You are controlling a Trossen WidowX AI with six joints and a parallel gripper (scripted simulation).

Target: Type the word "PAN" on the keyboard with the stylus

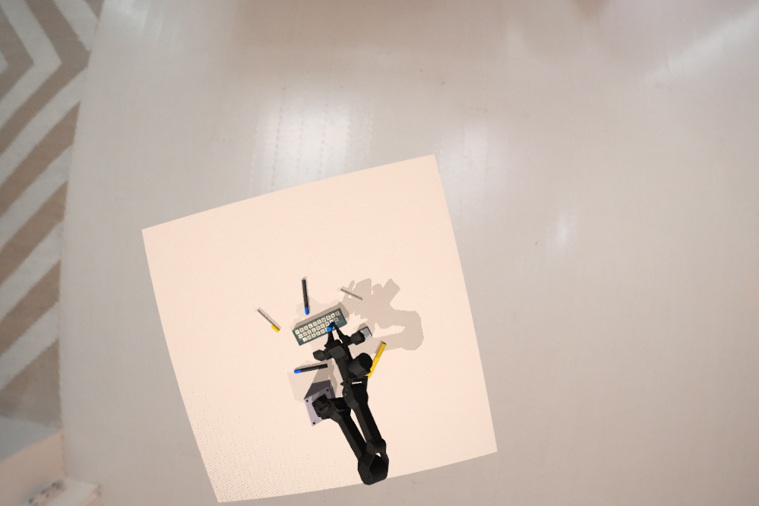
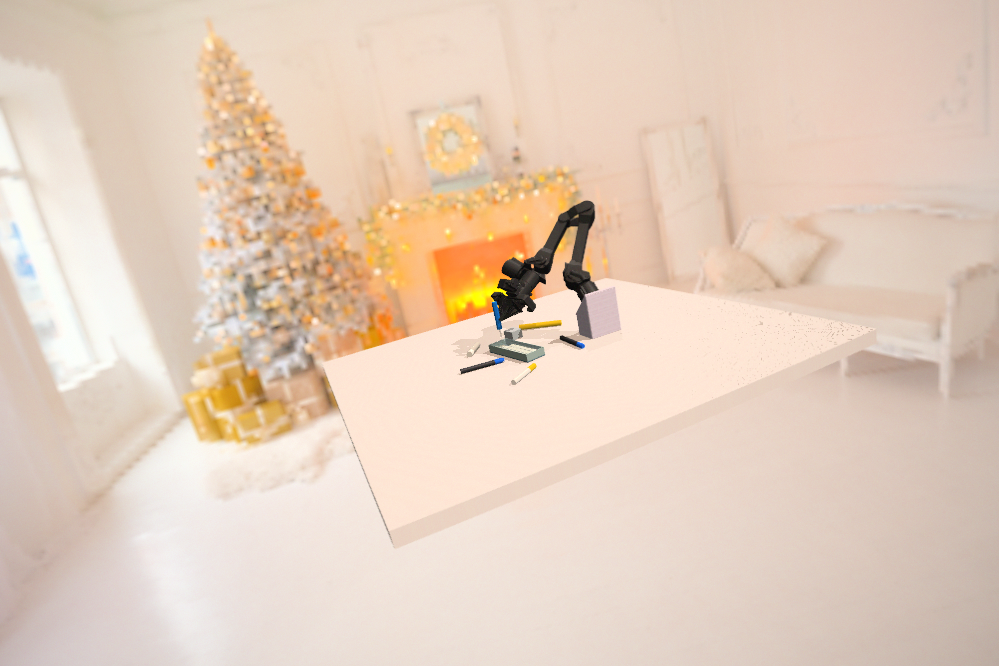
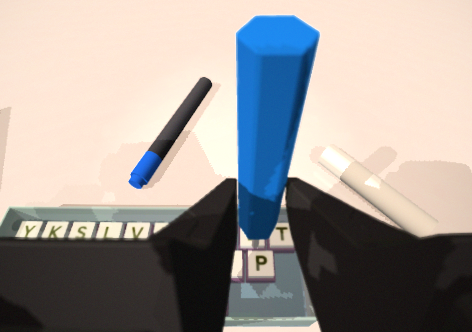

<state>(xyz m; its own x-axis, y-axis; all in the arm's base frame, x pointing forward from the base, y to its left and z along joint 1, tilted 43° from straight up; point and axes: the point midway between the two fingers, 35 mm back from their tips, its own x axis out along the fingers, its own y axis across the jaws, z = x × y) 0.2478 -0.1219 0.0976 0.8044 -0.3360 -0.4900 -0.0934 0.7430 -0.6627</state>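
The N key lies 90 mm below my gripper tip, 20 mm to the left of it and 20 mm ahead of it. The rest, counted from my gripper tip: blue stylus 20 mm below; then grey stylus tip 50 mm below; then cream stick 100 mm below, 90 mm to the right, 70 mm ahead.
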